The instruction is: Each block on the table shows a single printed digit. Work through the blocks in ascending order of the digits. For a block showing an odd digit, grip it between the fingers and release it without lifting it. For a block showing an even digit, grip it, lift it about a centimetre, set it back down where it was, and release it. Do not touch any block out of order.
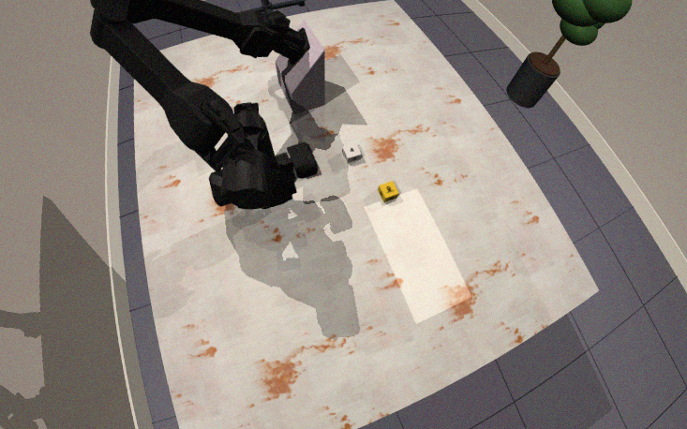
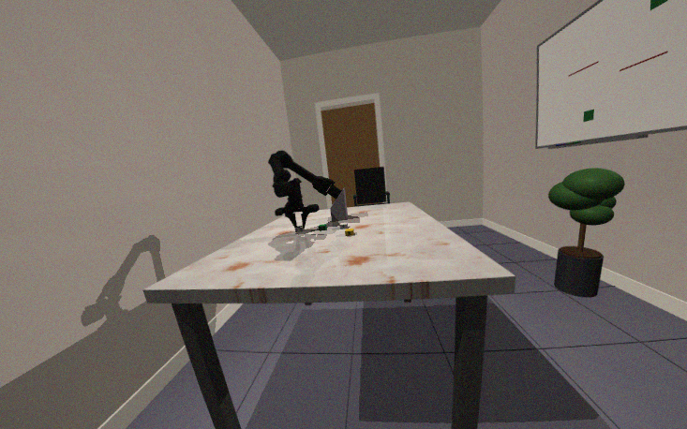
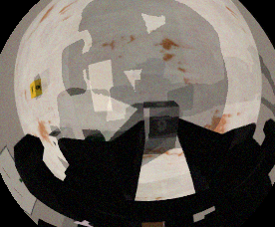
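The yellow block is 50 mm ahead of my gripper tip, 240 mm to the left of it and 10 mm below it. Round my gripper tip: white block 60 mm behind, 190 mm to the left, 10 mm below; grey block right at my gripper tip; green block 60 mm behind, 90 mm to the left, 10 mm below.
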